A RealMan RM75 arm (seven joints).
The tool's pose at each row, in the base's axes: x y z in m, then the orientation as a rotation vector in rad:
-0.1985, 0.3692, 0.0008, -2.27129, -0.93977, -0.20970
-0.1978, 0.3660, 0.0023, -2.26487, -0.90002, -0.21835
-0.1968, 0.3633, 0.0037, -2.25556, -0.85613, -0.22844
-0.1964, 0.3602, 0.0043, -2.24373, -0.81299, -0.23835
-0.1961, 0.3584, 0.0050, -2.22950, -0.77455, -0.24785
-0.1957, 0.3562, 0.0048, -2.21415, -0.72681, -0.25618
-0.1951, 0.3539, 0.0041, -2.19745, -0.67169, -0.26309
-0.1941, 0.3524, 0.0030, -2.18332, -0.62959, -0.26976
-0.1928, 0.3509, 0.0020, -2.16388, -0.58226, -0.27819
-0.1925, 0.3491, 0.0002, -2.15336, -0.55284, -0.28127
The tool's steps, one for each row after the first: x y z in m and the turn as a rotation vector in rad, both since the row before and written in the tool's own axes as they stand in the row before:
-0.0008, 0.0014, -0.0032, 0.01056, 0.02198, 0.02384
-0.0002, 0.0013, -0.0029, 0.01297, 0.02532, 0.02592
-0.0011, 0.0016, -0.0026, 0.01465, 0.02573, 0.02518
-0.0004, 0.0007, -0.0018, 0.01577, 0.02452, 0.02176
-0.0008, 0.0015, -0.0014, 0.01797, 0.02756, 0.02871
-0.0008, 0.0020, -0.0012, 0.01985, 0.02982, 0.03447
-0.0002, 0.0021, -0.0004, 0.01551, 0.02413, 0.02591
0.0002, 0.0021, -0.0006, 0.01994, 0.02877, 0.02861
-0.0010, 0.0023, -0.0003, 0.01118, 0.01609, 0.01884

